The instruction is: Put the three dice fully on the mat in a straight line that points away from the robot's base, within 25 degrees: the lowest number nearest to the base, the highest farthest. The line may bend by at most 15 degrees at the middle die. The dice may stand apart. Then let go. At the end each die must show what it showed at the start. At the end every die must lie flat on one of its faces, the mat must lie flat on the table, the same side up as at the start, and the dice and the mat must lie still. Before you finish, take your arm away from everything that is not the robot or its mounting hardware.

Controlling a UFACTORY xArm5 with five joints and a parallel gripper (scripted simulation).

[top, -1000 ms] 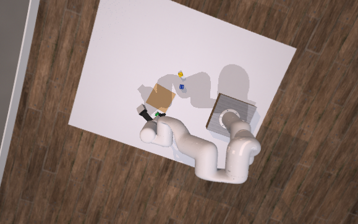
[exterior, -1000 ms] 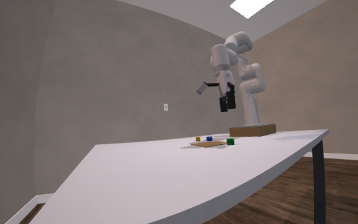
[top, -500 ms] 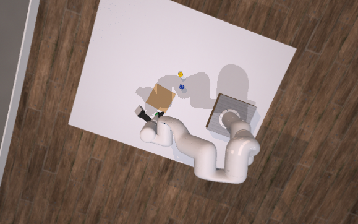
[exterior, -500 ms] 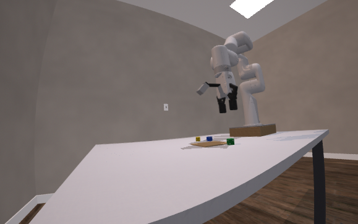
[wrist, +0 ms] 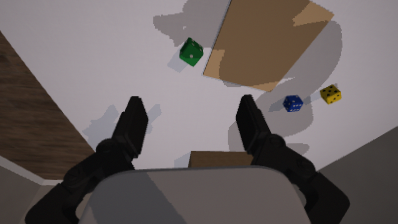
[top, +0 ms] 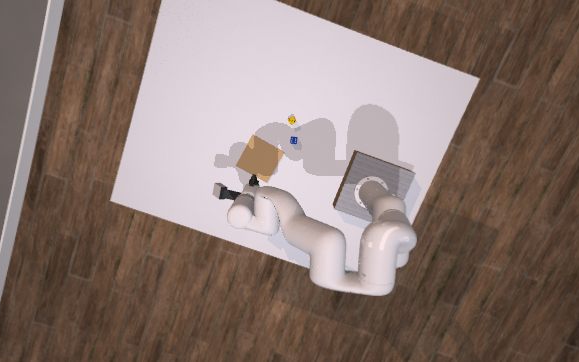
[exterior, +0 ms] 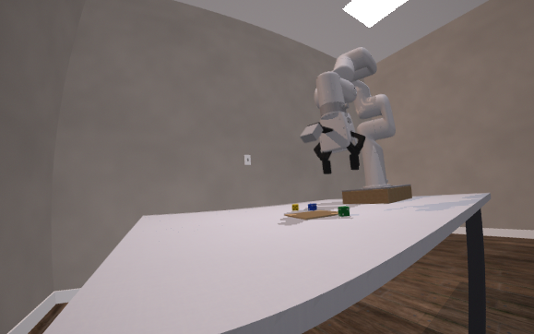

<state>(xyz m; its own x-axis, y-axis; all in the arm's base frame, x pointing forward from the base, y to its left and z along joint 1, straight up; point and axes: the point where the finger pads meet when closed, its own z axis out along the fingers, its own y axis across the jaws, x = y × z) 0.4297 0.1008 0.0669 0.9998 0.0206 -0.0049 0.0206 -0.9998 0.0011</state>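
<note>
Right now the green die is 12 cm below my hand. The rest, counted from my hand: tan mat 13 cm below, 11 cm to the right, 1 cm ahead; then blue die 21 cm to the right, 12 cm below, 10 cm behind; then yellow die 28 cm to the right, 12 cm below, 8 cm behind.
</note>
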